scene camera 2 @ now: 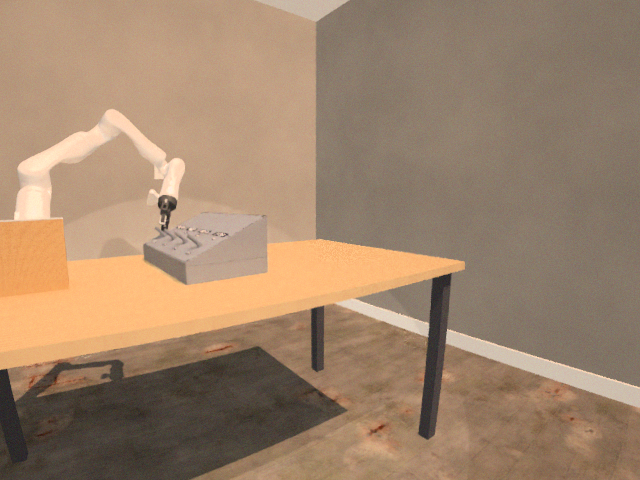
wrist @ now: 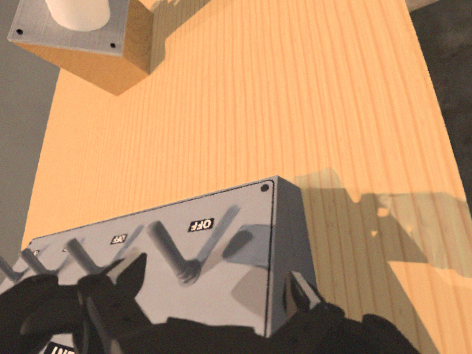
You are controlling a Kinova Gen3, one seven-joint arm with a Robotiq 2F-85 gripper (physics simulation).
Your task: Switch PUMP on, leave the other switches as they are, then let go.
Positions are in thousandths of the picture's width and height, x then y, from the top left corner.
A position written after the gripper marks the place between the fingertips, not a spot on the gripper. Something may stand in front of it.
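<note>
You'd see a lever (wrist: 332,654) here, and the gripper (wrist: 457,784) is in view too.
</note>
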